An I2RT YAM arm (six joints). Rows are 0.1 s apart.
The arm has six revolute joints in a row. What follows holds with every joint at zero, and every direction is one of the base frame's.
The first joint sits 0.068 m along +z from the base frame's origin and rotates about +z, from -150 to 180 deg.
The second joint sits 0.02 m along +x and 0.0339 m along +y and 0.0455 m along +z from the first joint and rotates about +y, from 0 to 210 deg.
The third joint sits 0.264 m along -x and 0.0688 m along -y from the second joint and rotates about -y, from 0 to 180 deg.
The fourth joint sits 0.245 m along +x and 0.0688 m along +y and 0.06 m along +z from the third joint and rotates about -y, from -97 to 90 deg.
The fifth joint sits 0.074 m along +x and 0.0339 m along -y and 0.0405 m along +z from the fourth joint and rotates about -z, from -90 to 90 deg.
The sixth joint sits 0.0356 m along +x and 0.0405 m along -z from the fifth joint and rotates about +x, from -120 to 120 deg.
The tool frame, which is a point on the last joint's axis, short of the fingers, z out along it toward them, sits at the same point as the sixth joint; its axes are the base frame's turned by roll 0, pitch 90 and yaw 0 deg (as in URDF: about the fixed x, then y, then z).
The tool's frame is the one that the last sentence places.
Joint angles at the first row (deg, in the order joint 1, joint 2, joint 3, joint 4, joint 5, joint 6):
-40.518 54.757 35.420 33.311 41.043 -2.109
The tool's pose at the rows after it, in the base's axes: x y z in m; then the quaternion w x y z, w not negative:
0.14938 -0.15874 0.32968 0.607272 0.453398 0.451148 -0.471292
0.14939 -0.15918 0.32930 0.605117 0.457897 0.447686 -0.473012
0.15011 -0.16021 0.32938 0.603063 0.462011 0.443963 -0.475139
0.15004 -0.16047 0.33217 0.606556 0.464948 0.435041 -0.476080
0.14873 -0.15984 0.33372 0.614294 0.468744 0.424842 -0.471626
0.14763 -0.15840 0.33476 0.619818 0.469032 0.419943 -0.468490
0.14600 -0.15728 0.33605 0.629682 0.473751 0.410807 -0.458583
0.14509 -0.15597 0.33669 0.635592 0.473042 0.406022 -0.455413
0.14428 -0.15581 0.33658 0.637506 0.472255 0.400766 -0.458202
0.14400 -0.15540 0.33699 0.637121 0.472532 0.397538 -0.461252
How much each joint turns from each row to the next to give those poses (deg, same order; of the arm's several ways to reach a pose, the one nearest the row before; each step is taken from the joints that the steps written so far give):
0.000 0.087 0.177 0.000 0.528 0.000
-0.002 0.173 -0.003 0.175 0.701 0.176
0.002 0.438 0.176 0.351 0.704 0.087
-0.001 0.179 0.352 0.789 0.529 0.088
-0.088 -0.263 -0.087 0.706 0.086 0.875
0.091 -0.437 -0.174 0.350 -0.083 0.355
-0.088 -0.528 -0.089 0.003 -0.264 1.666
0.087 -0.353 -0.262 0.611 -0.175 0.267
-0.088 0.000 -0.351 1.229 0.172 -0.435
0.089 -0.001 -0.092 0.620 0.440 -0.441

